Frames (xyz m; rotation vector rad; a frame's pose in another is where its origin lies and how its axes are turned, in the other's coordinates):
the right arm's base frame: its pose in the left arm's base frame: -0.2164 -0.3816 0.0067 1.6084 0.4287 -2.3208
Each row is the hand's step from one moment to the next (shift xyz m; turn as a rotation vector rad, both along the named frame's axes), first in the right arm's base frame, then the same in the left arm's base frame.
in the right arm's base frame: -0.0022 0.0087 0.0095 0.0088 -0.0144 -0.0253
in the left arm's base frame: -0.0039 -0.0116 0.0045 0.0130 0.0227 -0.0156
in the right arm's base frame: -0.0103 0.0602 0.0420 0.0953 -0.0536 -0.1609
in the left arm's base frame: -0.0087 -0.0712 0.0189 0.0841 0.1070 -0.1390
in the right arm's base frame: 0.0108 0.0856 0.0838 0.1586 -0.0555 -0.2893
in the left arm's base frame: -0.0415 -0.1124 0.0110 0.1717 0.1558 -0.2412
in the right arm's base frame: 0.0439 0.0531 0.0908 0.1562 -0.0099 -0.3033
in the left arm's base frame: -0.0715 -0.0875 -0.0151 0.2024 0.1198 -0.2473
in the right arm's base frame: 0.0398 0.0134 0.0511 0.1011 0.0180 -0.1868
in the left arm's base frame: -0.0518 -0.0351 -0.0214 0.1325 0.0514 -0.1588
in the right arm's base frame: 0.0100 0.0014 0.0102 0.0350 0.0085 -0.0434
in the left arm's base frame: -0.0115 -0.0060 -0.0061 0.0286 0.0073 -0.0481
